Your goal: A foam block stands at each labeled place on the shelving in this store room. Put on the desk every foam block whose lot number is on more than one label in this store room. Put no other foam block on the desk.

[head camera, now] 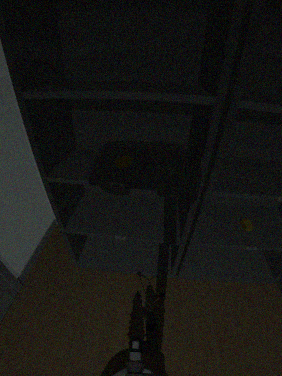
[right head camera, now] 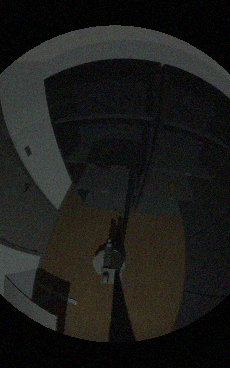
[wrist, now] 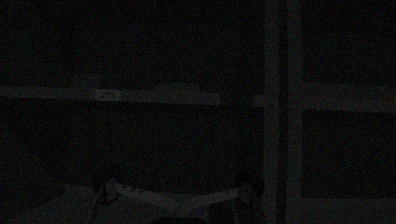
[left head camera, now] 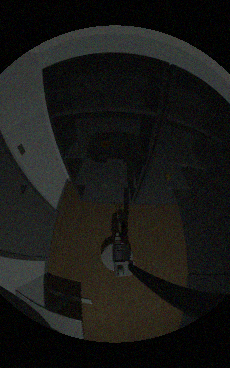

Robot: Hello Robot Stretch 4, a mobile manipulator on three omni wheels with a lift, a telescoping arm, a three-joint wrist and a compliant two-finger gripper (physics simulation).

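Frame: origin at the robot's base, x up, y back, z right, level; metres.
Where they show: gripper, fingertip midpoint: [head camera: 150, 291] [right head camera: 118, 217] [wrist: 180, 179] [left head camera: 121, 210].
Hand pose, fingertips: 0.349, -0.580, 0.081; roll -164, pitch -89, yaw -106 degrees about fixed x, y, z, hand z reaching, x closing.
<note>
After its pixels a point has its place, as x, y, z.
The room is very dark. One yellow foam block [head camera: 123, 161] {1.004, -1.056, -0.107} [left head camera: 105, 144] {0.987, -1.059, -0.098} [right head camera: 105, 150] {0.989, -1.062, -0.095} stands in shadow on a shelf in the left bay. Another yellow block [head camera: 247, 224] {0.551, -0.981, 0.824} [left head camera: 168, 177] {0.544, -0.962, 0.834} [right head camera: 172, 186] {0.552, -0.970, 0.844} stands on a low shelf in the right bay. In the wrist view a pale label [wrist: 108, 94] {0.491, -0.888, -0.127} is on a shelf edge, its text unreadable; a dim block-like shape [wrist: 86, 80] {0.630, -1.373, -0.434} stands just above it. My gripper [wrist: 180, 179] {0.349, -0.580, 0.081} is open, its fingertips wide apart with no thing seen between them, low in the wrist view before the shelving. The desk cannot be made out.
A shelving upright [head camera: 212, 142] {1.230, -0.851, 0.317} [wrist: 271, 125] {0.427, -0.852, 0.307} divides the two bays. A pale wall [head camera: 20, 165] {0.837, -1.272, -0.972} [left head camera: 30, 130] {1.293, -1.090, -0.988} is at the left. A flat, dim shape [wrist: 177, 87] {0.609, -1.332, 0.036} lies on the labeled shelf. A dark box-like piece [left head camera: 62, 296] [right head camera: 51, 292] is at the lower left, over the brown floor [head camera: 220, 325] {-0.027, -0.461, 0.642}.
</note>
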